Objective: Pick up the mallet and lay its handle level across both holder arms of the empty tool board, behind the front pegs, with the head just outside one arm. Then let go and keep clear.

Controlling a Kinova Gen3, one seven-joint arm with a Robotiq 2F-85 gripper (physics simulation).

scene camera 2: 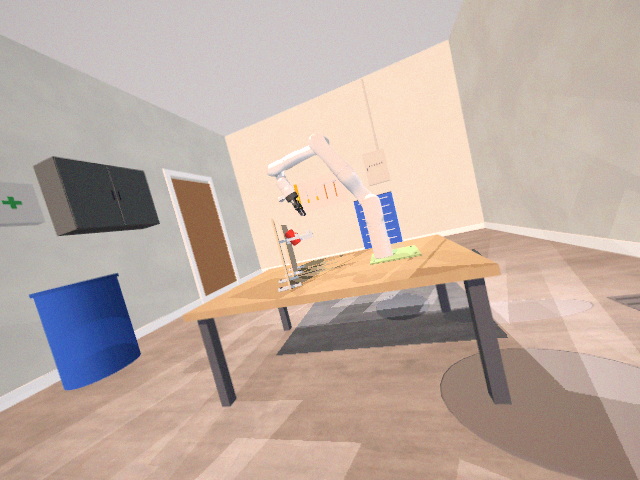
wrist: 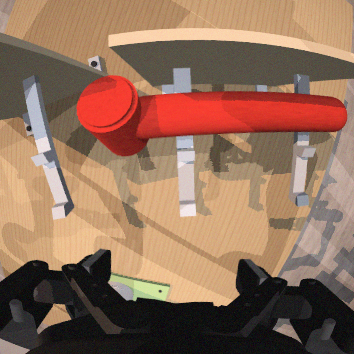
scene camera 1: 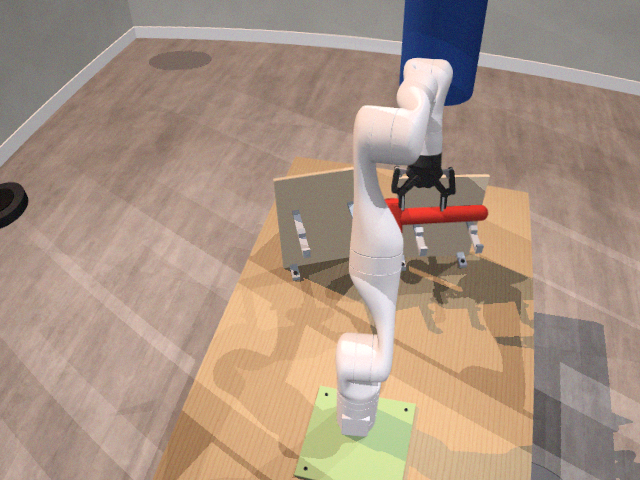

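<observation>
The red mallet (scene camera 1: 450, 213) (scene camera 2: 292, 237) (wrist: 240, 114) lies with its handle across the two holder arms of the right-hand board (scene camera 1: 473, 190) (wrist: 215, 62), its head just outside that board's left arm. The empty left-hand board (scene camera 1: 326, 206) (wrist: 12, 75) stands beside it. Its left holder arm (scene camera 1: 301, 233) shows in scene camera 1; its right holder arm (wrist: 49, 160) shows in the wrist view and is mostly hidden by my arm in scene camera 1. My gripper (scene camera 1: 422, 206) (scene camera 2: 302, 212) (wrist: 173, 269) is open and empty, above the mallet and apart from it.
Both boards stand on small feet at the far end of the wooden table (scene camera 1: 289, 413) (scene camera 2: 341, 290). The arm's base is on a green plate (scene camera 1: 315, 439) (scene camera 2: 408, 253). A blue bin (scene camera 1: 444, 31) (scene camera 2: 85, 330) stands on the floor beyond the boards.
</observation>
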